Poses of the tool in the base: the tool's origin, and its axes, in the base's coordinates. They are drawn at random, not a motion.
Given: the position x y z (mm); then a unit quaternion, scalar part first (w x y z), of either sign.
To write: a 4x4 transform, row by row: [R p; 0 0 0 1], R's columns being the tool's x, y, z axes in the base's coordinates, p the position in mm. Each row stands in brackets. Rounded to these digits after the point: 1 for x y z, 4 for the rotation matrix.
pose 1, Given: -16.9, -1.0, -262.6, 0.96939, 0.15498, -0.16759, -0.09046
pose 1, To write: [[0.9275, 0.1234, -0.3530, -16.9], [-0.2273, 0.9356, -0.2702, -1.0], [0.2969, 0.3308, 0.8958, -262.6], [0, 0, 0, 1]]
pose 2, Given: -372.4, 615.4, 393.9, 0.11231, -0.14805, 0.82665, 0.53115
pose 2, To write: [[-0.9309, -0.3641, 0.0284, -372.4], [-0.1255, 0.3919, 0.9114, 615.4], [-0.3430, 0.8449, -0.4105, 393.9], [0, 0, 0, 1]]
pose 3, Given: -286.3, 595.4, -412.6, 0.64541, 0.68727, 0.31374, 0.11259
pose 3, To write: [[0.7778, 0.2859, 0.5597, -286.3], [0.5766, 0.0300, -0.8165, 595.4], [-0.2502, 0.9578, -0.1415, -412.6], [0, 0, 0, 1]]
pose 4, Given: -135.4, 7.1, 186.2, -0.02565, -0.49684, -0.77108, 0.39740
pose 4, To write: [[-0.5050, 0.7866, -0.3553, -135.4], [0.7458, 0.1904, -0.6383, 7.1], [-0.4344, -0.5874, -0.6828, 186.2], [0, 0, 0, 1]]
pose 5, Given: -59.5, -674.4, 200.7, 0.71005, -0.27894, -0.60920, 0.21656
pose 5, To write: [[0.1640, 0.0323, -0.9859, -59.5], [0.6474, 0.7506, 0.1323, -674.4], [0.7443, -0.6600, 0.1021, 200.7], [0, 0, 0, 1]]
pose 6, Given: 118.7, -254.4, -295.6, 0.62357, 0.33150, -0.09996, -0.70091
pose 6, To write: [[-0.0025, 0.8079, -0.5894, 118.7], [-0.9404, -0.2023, -0.2733, -254.4], [-0.3400, 0.5536, 0.7602, -295.6], [0, 0, 0, 1]]
